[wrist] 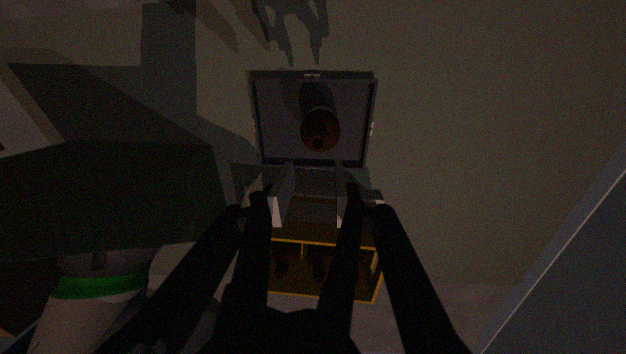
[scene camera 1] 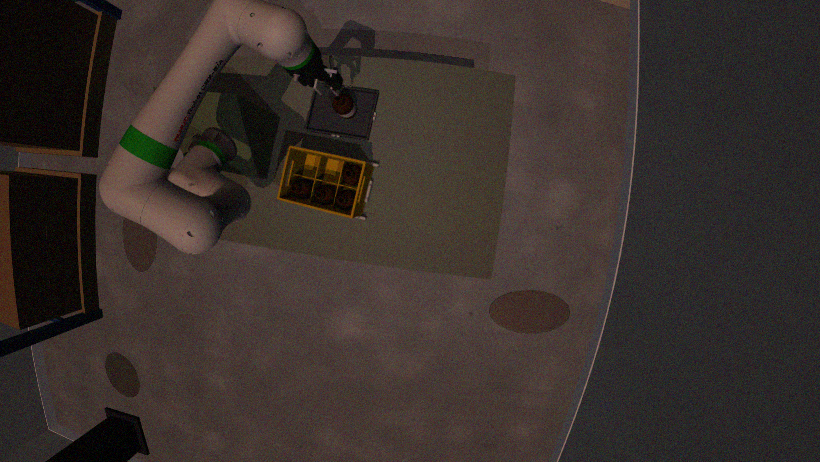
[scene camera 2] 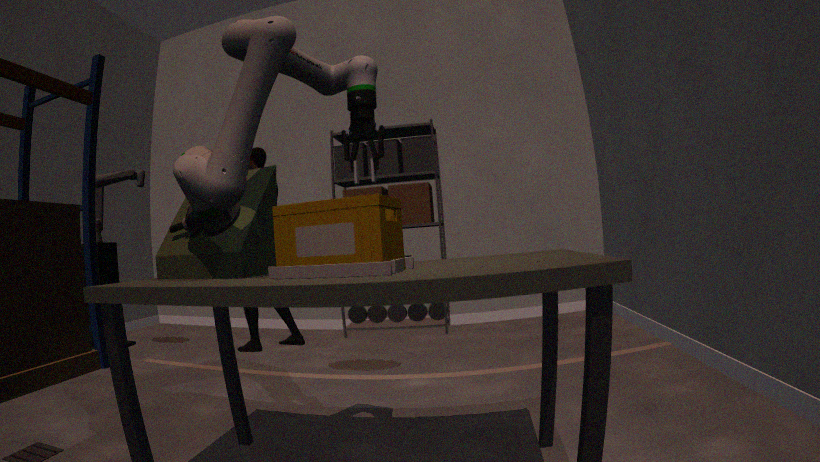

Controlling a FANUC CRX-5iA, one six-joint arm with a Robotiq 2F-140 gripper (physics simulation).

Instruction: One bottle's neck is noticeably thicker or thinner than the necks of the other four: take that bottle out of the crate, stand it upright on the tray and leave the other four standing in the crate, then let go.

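Places are measured from the arm's base along level axes (x down, y ahead, z right), in metres.
Pixels of known places: gripper, between the fingertips: (wrist: 314,172) (scene camera 1: 330,91) (scene camera 2: 365,182); arm's base, origin of its link: (wrist: 120,239) (scene camera 1: 220,143) (scene camera 2: 220,217).
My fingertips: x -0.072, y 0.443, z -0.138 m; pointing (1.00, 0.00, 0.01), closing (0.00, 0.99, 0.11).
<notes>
Ahead of a thing's pixels: the offset from my fingertips to its top centre. "spot": to the spot under its first point. Level surfaces: height alone.
A brown bottle @(dx +0.090, dy +0.000, dz -0.004 m) (scene camera 1: 343,105) (wrist: 320,130) stands upright on the dark grey tray @(spot: dx +0.244, dy +0.070, dz +0.044 m) (scene camera 1: 365,121) (wrist: 352,112), its mouth upward. My gripper (scene camera 1: 328,90) (scene camera 2: 364,179) (wrist: 314,172) is open, with its fingers partly spread and the space between them empty. It hangs above the tray, higher than the bottle and apart from it. The yellow crate @(dx +0.075, dy -0.044, dz +0.278 m) (scene camera 1: 315,207) (scene camera 2: 370,243) (wrist: 312,243) stands beside the tray. Several brown bottles stand in its compartments, among them one in the corner nearest the tray @(dx +0.087, dy +0.050, dz +0.254 m) (scene camera 1: 351,173); two compartments are empty. Neck thickness cannot be judged in this dim light. The crate hides the tray in scene camera 2.
Pale holders @(spot: dx +0.233, dy -0.054, dz +0.382 m) (scene camera 2: 329,270) sit along the base of the crate on the table @(dx +0.250 m) (scene camera 1: 436,172) (scene camera 2: 516,272). The green robot pedestal (scene camera 2: 249,229) is left of the crate. A shelf rack (scene camera 2: 441,241) and a partly hidden person (scene camera 2: 258,156) are in the background.
</notes>
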